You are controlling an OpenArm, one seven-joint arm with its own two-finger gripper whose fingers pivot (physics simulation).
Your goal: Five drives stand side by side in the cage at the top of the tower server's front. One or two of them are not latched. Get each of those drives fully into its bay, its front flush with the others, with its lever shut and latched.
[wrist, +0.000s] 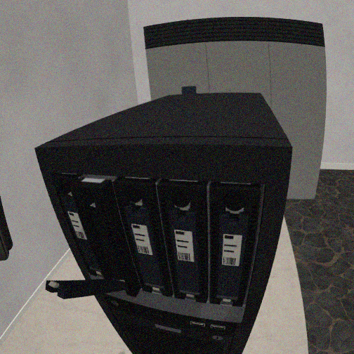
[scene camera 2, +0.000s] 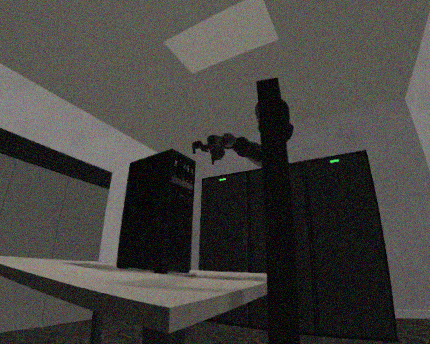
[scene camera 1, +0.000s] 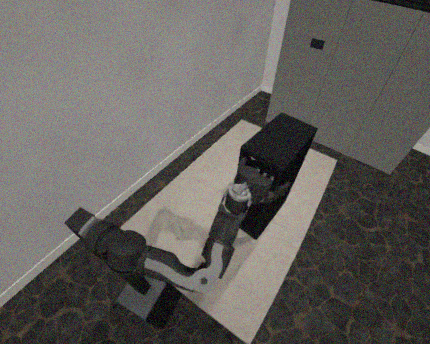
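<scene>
The black tower server [scene camera 1: 280, 137] [scene camera 2: 150, 215] [wrist: 165, 161] stands upright on the table. In the wrist view, the second drive from the left [wrist: 103, 225] sticks out of the cage, and its lever [wrist: 85, 288] is swung down and points out to the left. The leftmost drive [wrist: 76, 225] is partly hidden behind it. The third drive [wrist: 142, 240], fourth drive [wrist: 184, 245] and fifth drive [wrist: 231, 250] sit in their bays with levers upright against their fronts. My gripper [scene camera 1: 261, 179] [scene camera 2: 204, 156] is open, in front of the cage near its top, holding nothing; part of one finger shows at the wrist view's left edge.
The pale table [scene camera 1: 295, 220] [scene camera 2: 200, 300] [wrist: 287, 300] carries the tower. A wall [scene camera 1: 125, 90] runs along its left side. A grey cabinet [scene camera 1: 345, 90] [wrist: 235, 70] stands behind the tower. Dark racks [scene camera 2: 340, 240] show in scene camera 2.
</scene>
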